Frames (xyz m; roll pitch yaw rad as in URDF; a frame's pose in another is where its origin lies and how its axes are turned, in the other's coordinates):
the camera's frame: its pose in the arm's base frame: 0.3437 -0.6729 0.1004 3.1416 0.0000 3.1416
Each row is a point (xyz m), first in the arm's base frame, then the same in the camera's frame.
Working: the arm's base frame: its pose in the camera's frame: 0.3437 0.6729 0.1004 -3.1416 0.0000 -3.1416

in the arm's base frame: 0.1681 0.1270 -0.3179
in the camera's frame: 0.1756 0.7999 0.4183
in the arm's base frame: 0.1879 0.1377 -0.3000
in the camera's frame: 0.1558 0.8106 0.4004
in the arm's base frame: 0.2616 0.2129 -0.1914
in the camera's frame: 0.0821 0.8858 0.2918
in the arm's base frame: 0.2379 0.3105 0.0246
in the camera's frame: 0.1058 0.9834 0.0758
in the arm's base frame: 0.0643 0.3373 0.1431
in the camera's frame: 0.2794 1.0102 -0.0427
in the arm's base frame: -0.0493 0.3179 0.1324
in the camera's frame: 0.3930 0.9908 -0.0320
